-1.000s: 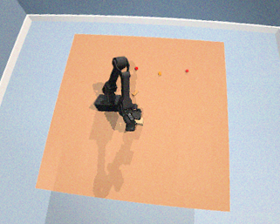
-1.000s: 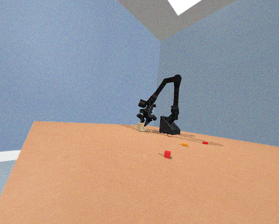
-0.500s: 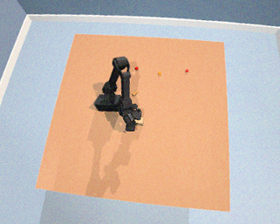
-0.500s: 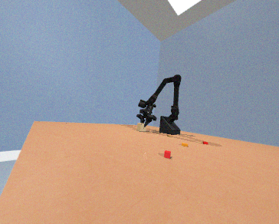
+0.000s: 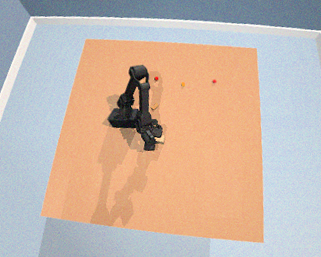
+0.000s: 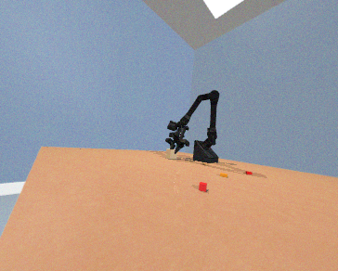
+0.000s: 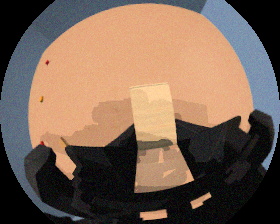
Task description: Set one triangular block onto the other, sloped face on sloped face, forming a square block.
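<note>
The pale triangular block lies 1 cm behind my gripper tip and 1 cm above it. The rest, counted from my gripper tip: red cube: 42 cm to the left, 38 cm ahead, 3 cm below; tan piece: 23 cm to the left, 3 cm below, 2 cm behind; orange piece: 40 cm to the left, 17 cm ahead, 3 cm below.
</note>
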